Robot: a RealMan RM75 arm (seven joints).
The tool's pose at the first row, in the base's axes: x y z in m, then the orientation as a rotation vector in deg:
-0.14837, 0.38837, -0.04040, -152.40, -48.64, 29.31
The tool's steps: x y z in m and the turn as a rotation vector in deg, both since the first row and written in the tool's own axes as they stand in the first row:
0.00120, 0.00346, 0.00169, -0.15, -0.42, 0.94
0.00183, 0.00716, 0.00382, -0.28, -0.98, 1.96
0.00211, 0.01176, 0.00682, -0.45, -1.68, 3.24
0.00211, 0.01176, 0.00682, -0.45, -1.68, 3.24
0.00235, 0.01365, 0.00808, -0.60, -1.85, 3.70
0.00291, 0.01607, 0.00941, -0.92, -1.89, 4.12
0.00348, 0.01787, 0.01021, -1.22, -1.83, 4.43
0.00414, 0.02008, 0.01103, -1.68, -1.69, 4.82
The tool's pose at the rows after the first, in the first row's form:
-0.14646, 0.38669, -0.04353, -153.04, -47.62, 30.07
-0.14504, 0.38455, -0.04700, -153.69, -46.51, 31.05
-0.14381, 0.38166, -0.05151, -154.49, -45.12, 32.28
-0.14381, 0.38166, -0.05151, -154.49, -45.12, 32.28
-0.14323, 0.38055, -0.05342, -154.87, -44.63, 32.58
-0.14216, 0.37923, -0.05567, -155.38, -44.23, 32.65
-0.14117, 0.37831, -0.05721, -155.82, -43.94, 32.55
-0.13992, 0.37713, -0.05895, -156.45, -43.60, 32.32

